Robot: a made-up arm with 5 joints. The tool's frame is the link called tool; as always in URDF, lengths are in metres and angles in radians. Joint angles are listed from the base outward.
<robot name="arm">
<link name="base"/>
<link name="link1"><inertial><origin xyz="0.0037 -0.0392 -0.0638"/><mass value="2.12"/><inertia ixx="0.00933" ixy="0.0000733" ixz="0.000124" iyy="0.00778" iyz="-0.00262" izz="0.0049"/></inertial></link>
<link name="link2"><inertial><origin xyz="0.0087 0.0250 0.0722"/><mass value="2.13"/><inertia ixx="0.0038" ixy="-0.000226" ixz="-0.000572" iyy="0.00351" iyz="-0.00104" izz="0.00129"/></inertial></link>
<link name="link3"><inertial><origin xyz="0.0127 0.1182 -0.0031"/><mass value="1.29"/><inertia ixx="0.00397" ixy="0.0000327" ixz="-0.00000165" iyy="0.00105" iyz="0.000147" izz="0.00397"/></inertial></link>
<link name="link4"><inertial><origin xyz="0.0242 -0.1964 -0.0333"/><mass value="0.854"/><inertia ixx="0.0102" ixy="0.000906" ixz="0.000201" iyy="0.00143" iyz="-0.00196" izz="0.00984"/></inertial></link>
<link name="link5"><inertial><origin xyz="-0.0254 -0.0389 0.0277"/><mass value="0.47"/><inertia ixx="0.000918" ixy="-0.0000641" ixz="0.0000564" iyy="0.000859" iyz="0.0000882" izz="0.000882"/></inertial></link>
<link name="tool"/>
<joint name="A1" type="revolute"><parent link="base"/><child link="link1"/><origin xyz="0 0 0.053" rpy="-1.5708 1.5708 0"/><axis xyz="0 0 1"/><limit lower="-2.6" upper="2.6"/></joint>
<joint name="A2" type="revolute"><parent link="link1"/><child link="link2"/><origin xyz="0.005 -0.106 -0.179" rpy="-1.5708 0 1.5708"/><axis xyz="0 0 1"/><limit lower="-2.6" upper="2.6"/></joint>
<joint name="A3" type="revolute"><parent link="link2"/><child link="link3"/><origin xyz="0.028 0.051 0.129" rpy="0 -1.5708 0"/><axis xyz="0 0 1"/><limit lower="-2.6" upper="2.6"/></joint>
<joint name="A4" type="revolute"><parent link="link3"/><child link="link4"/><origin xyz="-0.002 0.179 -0.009" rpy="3.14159 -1.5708 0"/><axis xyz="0 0 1"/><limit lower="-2.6" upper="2.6"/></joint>
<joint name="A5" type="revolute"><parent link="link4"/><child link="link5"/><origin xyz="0.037 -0.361 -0.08" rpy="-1.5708 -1.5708 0"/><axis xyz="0 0 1"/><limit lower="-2.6" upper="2.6"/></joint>
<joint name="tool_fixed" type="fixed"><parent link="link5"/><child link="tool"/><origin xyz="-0.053 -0.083 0.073" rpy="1.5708 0 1.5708"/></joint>
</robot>
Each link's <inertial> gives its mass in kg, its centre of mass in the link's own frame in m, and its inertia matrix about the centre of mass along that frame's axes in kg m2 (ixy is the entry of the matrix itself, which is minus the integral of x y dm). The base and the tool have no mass. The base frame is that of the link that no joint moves.
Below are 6 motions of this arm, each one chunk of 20 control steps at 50 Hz.
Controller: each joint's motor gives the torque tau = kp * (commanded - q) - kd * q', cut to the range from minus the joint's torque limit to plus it. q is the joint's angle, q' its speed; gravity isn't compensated. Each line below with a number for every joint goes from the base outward.
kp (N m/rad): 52 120 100 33 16
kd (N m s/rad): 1.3 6 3 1.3 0.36
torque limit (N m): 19 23 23 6.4 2.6
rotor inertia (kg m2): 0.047 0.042 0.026 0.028 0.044
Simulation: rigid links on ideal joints. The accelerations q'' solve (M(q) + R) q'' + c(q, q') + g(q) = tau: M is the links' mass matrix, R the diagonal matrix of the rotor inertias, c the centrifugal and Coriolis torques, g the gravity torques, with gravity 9.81 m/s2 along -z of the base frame. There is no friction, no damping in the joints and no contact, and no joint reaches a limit. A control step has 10 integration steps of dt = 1/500 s. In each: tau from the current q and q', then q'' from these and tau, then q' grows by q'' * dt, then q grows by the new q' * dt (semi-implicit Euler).
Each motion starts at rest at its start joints. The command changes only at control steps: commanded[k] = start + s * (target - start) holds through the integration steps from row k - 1 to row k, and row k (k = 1, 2, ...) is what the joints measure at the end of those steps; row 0 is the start. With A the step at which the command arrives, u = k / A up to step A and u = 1 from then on. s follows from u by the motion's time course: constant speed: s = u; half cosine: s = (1 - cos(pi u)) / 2; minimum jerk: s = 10 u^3 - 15 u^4 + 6 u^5; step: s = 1 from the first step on.
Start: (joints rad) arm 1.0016 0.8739 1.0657 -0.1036 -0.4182
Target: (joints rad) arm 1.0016 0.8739 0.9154 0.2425 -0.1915
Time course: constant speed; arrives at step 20
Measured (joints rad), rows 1 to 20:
1: 1.0083 0.8770 1.0599 -0.0979 -0.4176
2: 1.0235 0.8821 1.0467 -0.0829 -0.4152
3: 1.0422 0.8870 1.0305 -0.0617 -0.4099
4: 1.0603 0.8913 1.0150 -0.0379 -0.4014
5: 1.0748 0.8948 1.0028 -0.0138 -0.3897
6: 1.0846 0.8975 0.9946 0.0090 -0.3755
7: 1.0898 0.8992 0.9897 0.0303 -0.3595
8: 1.0913 0.9003 0.9868 0.0502 -0.3428
9: 1.0903 0.9008 0.9844 0.0689 -0.3263
10: 1.0879 0.9010 0.9810 0.0868 -0.3106
11: 1.0848 0.9011 0.9760 0.1043 -0.2964
12: 1.0815 0.9011 0.9690 0.1213 -0.2836
13: 1.0782 0.9011 0.9604 0.1380 -0.2722
14: 1.0749 0.9010 0.9507 0.1542 -0.2620
15: 1.0715 0.9010 0.9403 0.1701 -0.2525
16: 1.0682 0.9009 0.9299 0.1857 -0.2432
17: 1.0649 0.9007 0.9198 0.2011 -0.2338
18: 1.0619 0.9005 0.9104 0.2164 -0.2240
19: 1.0593 0.9003 0.9015 0.2320 -0.2135
20: 1.0574 0.9000 0.8933 0.2477 -0.2023

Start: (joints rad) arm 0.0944 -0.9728 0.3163 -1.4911 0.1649
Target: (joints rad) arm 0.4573 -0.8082 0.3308 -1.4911 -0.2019
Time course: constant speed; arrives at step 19
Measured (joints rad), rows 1 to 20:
1: 0.0977 -0.9717 0.3251 -1.4887 0.1628
2: 0.1038 -0.9689 0.3408 -1.4844 0.1558
3: 0.1107 -0.9646 0.3553 -1.4806 0.1428
4: 0.1185 -0.9590 0.3654 -1.4777 0.1237
5: 0.1282 -0.9524 0.3710 -1.4754 0.0993
6: 0.1411 -0.9449 0.3732 -1.4734 0.0709
7: 0.1579 -0.9365 0.3735 -1.4713 0.0403
8: 0.1786 -0.9273 0.3728 -1.4690 0.0093
9: 0.2027 -0.9176 0.3717 -1.4667 -0.0204
10: 0.2293 -0.9075 0.3703 -1.4646 -0.0476
11: 0.2576 -0.8971 0.3689 -1.4630 -0.0716
12: 0.2864 -0.8866 0.3674 -1.4621 -0.0921
13: 0.3150 -0.8762 0.3660 -1.4621 -0.1094
14: 0.3427 -0.8659 0.3649 -1.4629 -0.1240
15: 0.3690 -0.8559 0.3642 -1.4646 -0.1369
16: 0.3935 -0.8462 0.3640 -1.4671 -0.1491
17: 0.4163 -0.8369 0.3642 -1.4701 -0.1616
18: 0.4373 -0.8280 0.3650 -1.4735 -0.1750
19: 0.4567 -0.8194 0.3661 -1.4770 -0.1900
20: 0.4735 -0.8120 0.3665 -1.4801 -0.2054

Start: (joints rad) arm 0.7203 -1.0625 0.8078 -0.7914 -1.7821
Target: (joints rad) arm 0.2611 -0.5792 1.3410 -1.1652 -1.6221
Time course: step
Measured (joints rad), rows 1 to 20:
1: 0.7108 -0.9935 0.8473 -0.8532 -1.7750
2: 0.6786 -0.8420 0.9537 -0.9698 -1.7566
3: 0.6134 -0.7035 1.0916 -1.0482 -1.7292
4: 0.5135 -0.6221 1.2135 -1.0765 -1.6945
5: 0.3956 -0.5920 1.3038 -1.0735 -1.6563
6: 0.2778 -0.5909 1.3658 -1.0535 -1.6194
7: 0.1740 -0.6006 1.4064 -1.0239 -1.5883
8: 0.0941 -0.6117 1.4308 -0.9883 -1.5662
9: 0.0445 -0.6203 1.4435 -0.9475 -1.5547
10: 0.0261 -0.6248 1.4473 -0.9031 -1.5538
11: 0.0356 -0.6251 1.4440 -0.8577 -1.5622
12: 0.0666 -0.6217 1.4347 -0.8144 -1.5778
13: 0.1117 -0.6153 1.4201 -0.7765 -1.5979
14: 0.1633 -0.6069 1.4012 -0.7477 -1.6197
15: 0.2147 -0.5972 1.3793 -0.7316 -1.6406
16: 0.2608 -0.5871 1.3563 -0.7311 -1.6584
17: 0.2979 -0.5772 1.3342 -0.7486 -1.6719
18: 0.3239 -0.5679 1.3152 -0.7850 -1.6802
19: 0.3384 -0.5597 1.3011 -0.8403 -1.6834
20: 0.3429 -0.5536 1.2936 -0.9115 -1.6819

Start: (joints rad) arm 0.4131 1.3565 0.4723 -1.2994 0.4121
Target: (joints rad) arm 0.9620 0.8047 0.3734 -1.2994 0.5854
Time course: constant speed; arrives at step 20
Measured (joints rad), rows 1 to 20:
1: 0.4224 1.3537 0.4674 -1.2955 0.4128
2: 0.4466 1.3463 0.4576 -1.2849 0.4151
3: 0.4830 1.3344 0.4472 -1.2684 0.4199
4: 0.5293 1.3192 0.4390 -1.2481 0.4272
5: 0.5831 1.3017 0.4339 -1.2258 0.4366
6: 0.6423 1.2825 0.4318 -1.2034 0.4476
7: 0.7046 1.2621 0.4322 -1.1822 0.4592
8: 0.7679 1.2407 0.4343 -1.1633 0.4708
9: 0.8298 1.2182 0.4373 -1.1475 0.4817
10: 0.8880 1.1945 0.4407 -1.1354 0.4914
11: 0.9407 1.1695 0.4438 -1.1274 0.4999
12: 0.9862 1.1430 0.4459 -1.1240 0.5070
13: 1.0234 1.1152 0.4466 -1.1251 0.5133
14: 1.0516 1.0861 0.4451 -1.1307 0.5191
15: 1.0708 1.0560 0.4411 -1.1401 0.5249
16: 1.0816 1.0255 0.4343 -1.1526 0.5314
17: 1.0850 0.9948 0.4249 -1.1671 0.5390
18: 1.0829 0.9645 0.4133 -1.1822 0.5480
19: 1.0774 0.9346 0.4004 -1.1965 0.5583
20: 1.0712 0.9053 0.3871 -1.2091 0.5699

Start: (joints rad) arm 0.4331 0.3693 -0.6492 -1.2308 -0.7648
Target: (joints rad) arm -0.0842 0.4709 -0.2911 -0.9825 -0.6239
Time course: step
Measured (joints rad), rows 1 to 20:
1: 0.4073 0.3783 -0.6085 -1.2080 -0.7526
2: 0.3365 0.3984 -0.5052 -1.1497 -0.7229
3: 0.2323 0.4243 -0.3778 -1.0802 -0.6837
4: 0.1197 0.4463 -0.2591 -1.0189 -0.6436
5: 0.0219 0.4604 -0.1710 -0.9759 -0.6096
6: -0.0467 0.4673 -0.1234 -0.9529 -0.5861
7: -0.0824 0.4690 -0.1146 -0.9465 -0.5745
8: -0.0895 0.4674 -0.1352 -0.9522 -0.5738
9: -0.0769 0.4638 -0.1720 -0.9653 -0.5816
10: -0.0539 0.4596 -0.2124 -0.9817 -0.5944
11: -0.0286 0.4561 -0.2467 -0.9979 -0.6091
12: -0.0059 0.4542 -0.2693 -1.0111 -0.6231
13: 0.0118 0.4542 -0.2786 -1.0198 -0.6344
14: 0.0243 0.4558 -0.2765 -1.0236 -0.6420
15: 0.0324 0.4587 -0.2664 -1.0232 -0.6458
16: 0.0376 0.4623 -0.2526 -1.0196 -0.6460
17: 0.0414 0.4660 -0.2387 -1.0141 -0.6433
18: 0.0447 0.4695 -0.2274 -1.0079 -0.6389
19: 0.0480 0.4727 -0.2201 -1.0017 -0.6336
20: 0.0512 0.4754 -0.2168 -0.9962 -0.6284

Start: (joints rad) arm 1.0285 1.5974 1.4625 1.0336 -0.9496
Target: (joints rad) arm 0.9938 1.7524 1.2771 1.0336 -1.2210
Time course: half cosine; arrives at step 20
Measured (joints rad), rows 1 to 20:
1: 1.0341 1.5969 1.4553 1.0330 -0.9497
2: 1.0465 1.5953 1.4402 1.0299 -0.9503
3: 1.0614 1.5938 1.4230 1.0234 -0.9518
4: 1.0756 1.5937 1.4071 1.0133 -0.9549
5: 1.0871 1.5960 1.3939 1.0006 -0.9605
6: 1.0951 1.6010 1.3830 0.9867 -0.9692
7: 1.0996 1.6085 1.3735 0.9733 -0.9815
8: 1.1011 1.6179 1.3643 0.9620 -0.9975
9: 1.1002 1.6287 1.3541 0.9536 -1.0173
10: 1.0973 1.6402 1.3426 0.9485 -1.0404
11: 1.0929 1.6519 1.3296 0.9467 -1.0661
12: 1.0873 1.6635 1.3155 0.9476 -1.0935
13: 1.0807 1.6747 1.3007 0.9503 -1.1214
14: 1.0734 1.6853 1.2860 0.9542 -1.1487
15: 1.0658 1.6950 1.2720 0.9584 -1.1743
16: 1.0583 1.7039 1.2595 0.9625 -1.1971
17: 1.0513 1.7117 1.2489 0.9659 -1.2162
18: 1.0452 1.7182 1.2404 0.9686 -1.2309
19: 1.0404 1.7235 1.2343 0.9703 -1.2410
20: 1.0372 1.7272 1.2308 0.9713 -1.2460

